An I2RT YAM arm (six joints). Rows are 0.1 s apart.
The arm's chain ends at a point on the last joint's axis. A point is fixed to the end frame.
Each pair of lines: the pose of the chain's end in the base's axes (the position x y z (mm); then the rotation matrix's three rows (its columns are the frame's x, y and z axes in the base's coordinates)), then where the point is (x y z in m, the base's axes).
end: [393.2 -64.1 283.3], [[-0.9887 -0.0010 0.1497], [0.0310 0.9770 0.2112], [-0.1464 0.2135 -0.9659]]
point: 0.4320 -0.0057 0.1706
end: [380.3 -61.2 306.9], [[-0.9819 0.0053 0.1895], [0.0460 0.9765 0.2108], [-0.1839 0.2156 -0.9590]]
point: 0.4242 -0.0031 0.1959
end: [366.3 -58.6 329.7], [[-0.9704 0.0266 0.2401], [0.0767 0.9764 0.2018], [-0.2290 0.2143 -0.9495]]
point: 0.4171 -0.0023 0.2208
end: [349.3 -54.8 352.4], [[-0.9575 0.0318 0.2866], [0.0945 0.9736 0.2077], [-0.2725 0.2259 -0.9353]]
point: 0.4059 0.0018 0.2465
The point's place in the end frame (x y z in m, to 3 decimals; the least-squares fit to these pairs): -0.020 0.033 0.127
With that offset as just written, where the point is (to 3 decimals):
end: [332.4 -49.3 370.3], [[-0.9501 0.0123 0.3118], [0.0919 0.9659 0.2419], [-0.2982 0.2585 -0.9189]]
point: 0.391 0.011 0.268
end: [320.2 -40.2 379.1], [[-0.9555 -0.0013 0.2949], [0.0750 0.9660 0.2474], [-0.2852 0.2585 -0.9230]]
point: 0.377 0.022 0.276
